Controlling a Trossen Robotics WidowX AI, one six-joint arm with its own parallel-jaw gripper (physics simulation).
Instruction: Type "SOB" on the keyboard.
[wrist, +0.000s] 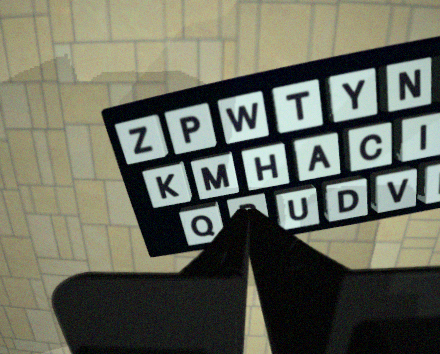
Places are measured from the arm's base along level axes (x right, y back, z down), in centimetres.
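Pixels of known places: gripper, between the fingertips: (246, 218).
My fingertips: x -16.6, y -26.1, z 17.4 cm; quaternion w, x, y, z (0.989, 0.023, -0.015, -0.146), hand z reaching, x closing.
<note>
For each thing: its middle in the pictures, then the offset to it from my fingertips. "spot": a spot on its surface instead. Level surfaces: height alone.
- black keyboard, a spot on its surface: (162, 231) spot: dz +0.0, dx -3.5, dy +1.8 cm
- key, middle of its body: (248, 211) dz +0.2, dx +0.0, dy -0.2 cm
- Q, a spot on its surface: (202, 226) spot: dz -0.5, dx -1.8, dy +0.7 cm
- U, a spot on its surface: (298, 208) spot: dz -0.5, dx +1.9, dy -1.3 cm
- tan tiled surface, height of its surface: dz +1.2 cm
The black keyboard (162, 231) lies tilted across the wrist view, with its right part cut off by the frame edge. Its white keys show Z, P, W, T, Y, N in the top row, K, M, H, A, C, I in the middle row, and Q, a partly hidden key, U, D, V in the bottom row. My gripper (246, 218) is shut and empty, its tips over the lower part of the key (260, 202) between Q (202, 226) and U (298, 208). The top of that key's letter shows, like a B or R. Whether the tips touch it cannot be told. S and O do not show.
A tan tiled surface (60, 200) lies around the keyboard. A darker shadow patch falls on it at the upper left, above the keyboard's left end. The dark gripper body covers the bottom of the view.
</note>
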